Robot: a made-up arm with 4 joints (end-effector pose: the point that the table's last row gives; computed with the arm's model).
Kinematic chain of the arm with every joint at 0, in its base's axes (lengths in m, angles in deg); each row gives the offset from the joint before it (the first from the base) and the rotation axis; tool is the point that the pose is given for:
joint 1: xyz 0 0 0.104 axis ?
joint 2: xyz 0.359 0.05 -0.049 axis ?
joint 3: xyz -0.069 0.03 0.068 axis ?
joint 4: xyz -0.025 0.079 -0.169 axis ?
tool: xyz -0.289 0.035 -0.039
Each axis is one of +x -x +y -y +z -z.
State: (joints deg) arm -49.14 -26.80 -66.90 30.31
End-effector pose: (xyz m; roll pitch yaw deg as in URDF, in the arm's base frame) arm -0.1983 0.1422 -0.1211 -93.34 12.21 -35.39
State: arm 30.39 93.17 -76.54 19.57
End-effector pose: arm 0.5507 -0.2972 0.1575 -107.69 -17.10 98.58
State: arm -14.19 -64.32 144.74 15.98
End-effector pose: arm 0.2634 0.3734 0.3466 134.23 17.81 -53.87
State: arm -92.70 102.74 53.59 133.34
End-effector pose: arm 0.1096 0.0984 0.1145 -165.46 32.97 -136.81
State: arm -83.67 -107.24 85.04 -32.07
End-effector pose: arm 0.0325 0.3223 -0.5844 -7.92 -15.33 -58.57
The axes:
joint 1: -y
joint 2: +z
joint 3: +x
joint 4: -z

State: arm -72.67 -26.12 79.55 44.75
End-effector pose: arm 0.3422 0.4315 -0.0409 -43.89 49.58 -138.78
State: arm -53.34 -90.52 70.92 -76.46
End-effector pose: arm 0.1267 0.2442 -0.4549 3.82 -17.18 -14.36
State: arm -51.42 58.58 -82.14 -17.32
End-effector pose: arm 0.1642 -0.3644 -0.1589 -27.07 33.08 86.02
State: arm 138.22 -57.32 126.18 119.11
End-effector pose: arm -0.5701 -0.0083 0.0828 90.93 -39.80 63.57
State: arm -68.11 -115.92 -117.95 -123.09
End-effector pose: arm 0.3628 0.0489 -0.0547 -157.72 9.77 137.75
